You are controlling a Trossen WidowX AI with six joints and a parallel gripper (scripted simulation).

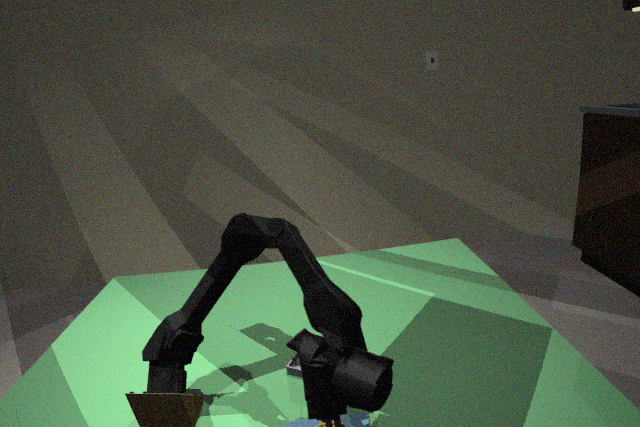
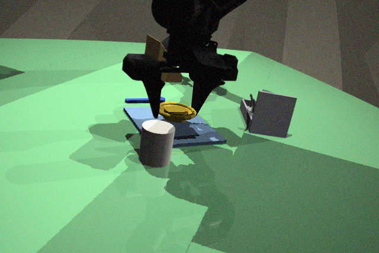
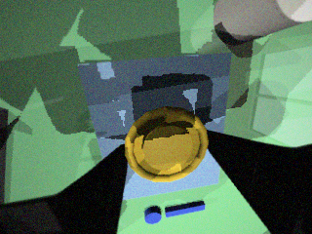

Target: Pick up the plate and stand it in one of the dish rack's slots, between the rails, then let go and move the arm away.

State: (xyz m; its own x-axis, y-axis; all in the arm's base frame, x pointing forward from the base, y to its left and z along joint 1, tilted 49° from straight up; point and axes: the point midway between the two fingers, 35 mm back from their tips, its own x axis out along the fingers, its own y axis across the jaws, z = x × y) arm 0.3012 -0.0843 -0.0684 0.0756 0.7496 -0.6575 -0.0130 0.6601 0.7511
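My gripper tip is 2 cm above the light blue mat. The rest, counted from my gripper tip: yellow plate (1 cm above); then dish rack (20 cm to the left).
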